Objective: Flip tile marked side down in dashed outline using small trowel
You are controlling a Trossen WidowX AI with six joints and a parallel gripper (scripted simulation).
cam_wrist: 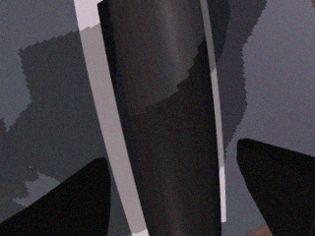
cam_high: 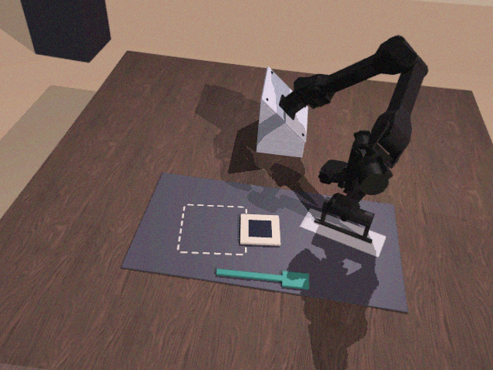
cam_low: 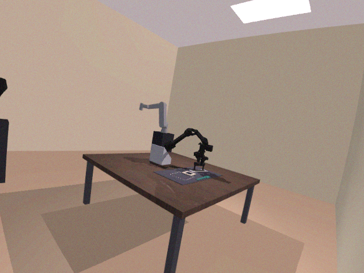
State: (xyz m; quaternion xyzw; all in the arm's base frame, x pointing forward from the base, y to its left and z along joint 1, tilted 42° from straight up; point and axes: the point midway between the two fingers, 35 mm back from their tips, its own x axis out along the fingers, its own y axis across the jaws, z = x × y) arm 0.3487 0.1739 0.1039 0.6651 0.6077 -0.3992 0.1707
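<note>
Right now my gripper tip is 50 mm short of the grey mat, 180 mm to the left of it and 80 mm above it. Also, from my gripper tip: green trowel: 190 mm ahead, 150 mm to the right, 60 mm below; then cream tile: 50 mm ahead, 200 mm to the right, 60 mm below.
</note>
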